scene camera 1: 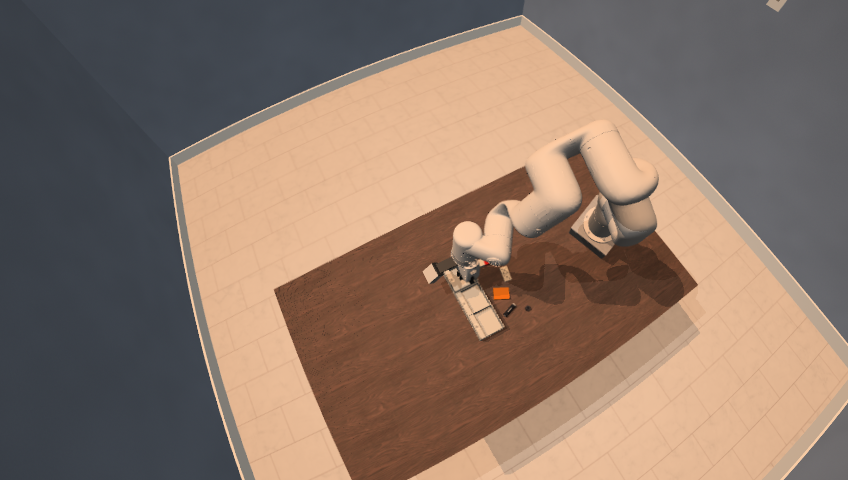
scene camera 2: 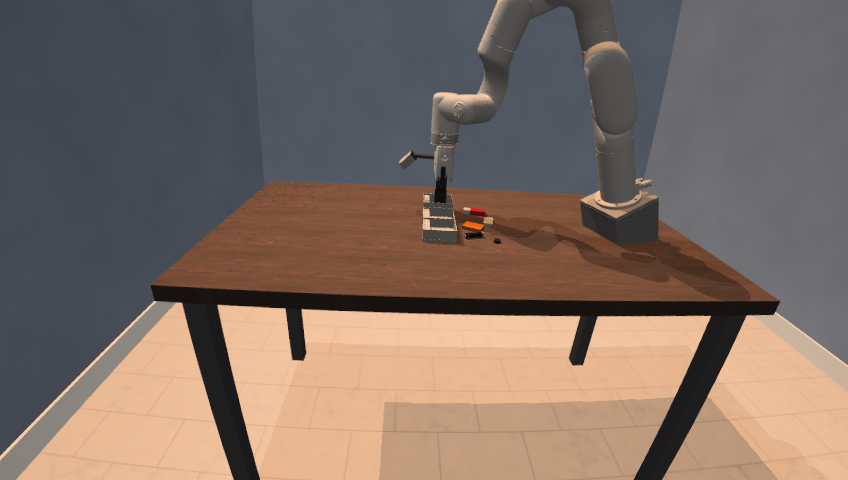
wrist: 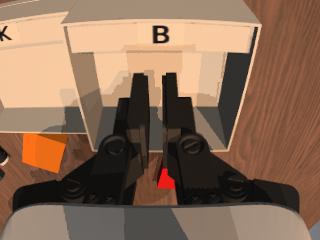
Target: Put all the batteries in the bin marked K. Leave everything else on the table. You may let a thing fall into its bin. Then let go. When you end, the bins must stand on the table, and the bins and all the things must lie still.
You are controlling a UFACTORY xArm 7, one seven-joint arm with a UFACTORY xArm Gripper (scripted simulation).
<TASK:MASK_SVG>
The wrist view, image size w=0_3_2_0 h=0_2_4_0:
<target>my gripper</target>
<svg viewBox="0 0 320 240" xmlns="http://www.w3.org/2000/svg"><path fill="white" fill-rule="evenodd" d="M304 220L299 214L300 197L296 188L288 184L255 178L254 180L249 180L245 175L210 152L206 139L196 134L192 98L178 97L176 72L166 72L166 75L162 75L163 169L167 169L167 175L174 180L178 205L133 205L137 180L144 175L144 169L148 169L150 135L148 75L133 73L130 98L119 98L113 134L108 135L101 141L97 154L67 174L61 181L51 180L19 187L13 195L14 212L6 220L0 234L0 240L311 240Z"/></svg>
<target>orange block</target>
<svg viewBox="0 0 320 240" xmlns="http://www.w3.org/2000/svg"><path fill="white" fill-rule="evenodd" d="M24 133L22 162L58 173L68 135Z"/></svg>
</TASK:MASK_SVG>
